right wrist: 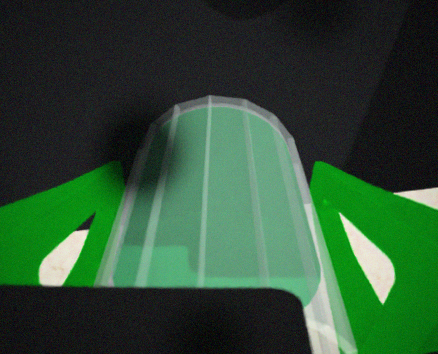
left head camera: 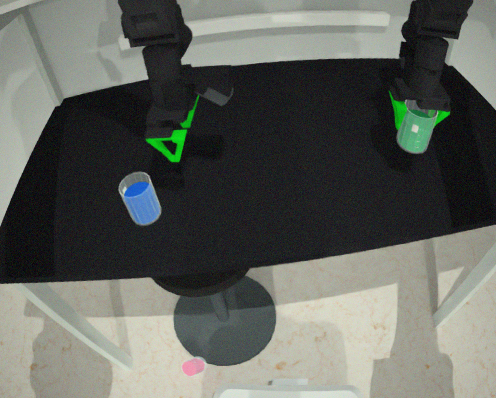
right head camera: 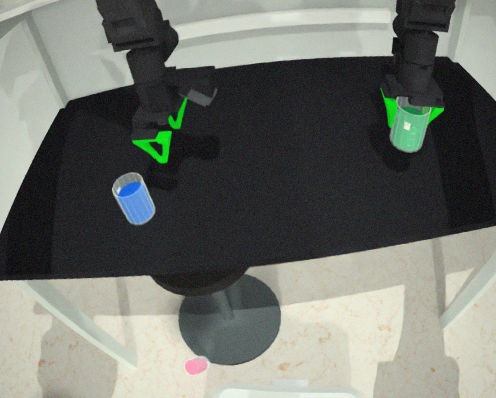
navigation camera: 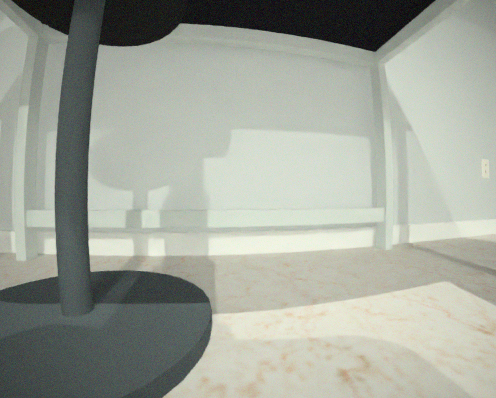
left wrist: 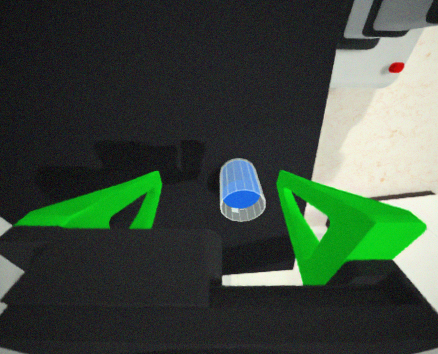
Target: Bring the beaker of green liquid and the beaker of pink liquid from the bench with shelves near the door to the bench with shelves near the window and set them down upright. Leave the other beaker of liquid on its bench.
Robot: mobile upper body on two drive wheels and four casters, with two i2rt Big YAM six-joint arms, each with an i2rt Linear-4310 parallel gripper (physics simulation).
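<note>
The green beaker point(left head camera: 417, 132) point(right head camera: 409, 134) point(right wrist: 225, 200) is upright in my right gripper point(left head camera: 419, 126) point(right head camera: 411, 124) point(right wrist: 217, 175), which is shut on it above the black bench top point(left head camera: 300, 200) point(right head camera: 300, 200) point(left wrist: 125, 75). The pink beaker point(left head camera: 193, 366) point(right head camera: 196, 365) is down on the floor beside the stool base, small in view and apparently on its side. The blue beaker point(left head camera: 142, 205) point(right head camera: 136, 205) point(left wrist: 240, 180) stands upright on the bench top at the left. My left gripper point(left head camera: 182, 143) point(right head camera: 170, 144) point(left wrist: 219, 177) is open and empty above the bench, behind the blue beaker in the head views.
A stool with a round grey base point(left head camera: 250, 310) point(right head camera: 255, 325) point(navigation camera: 150, 350) stands partly under the bench's near edge. Pale bench legs point(left head camera: 75, 325) point(right head camera: 82, 322) point(navigation camera: 388, 175) stand at the sides. A low crossbar point(navigation camera: 300, 216) runs along the back.
</note>
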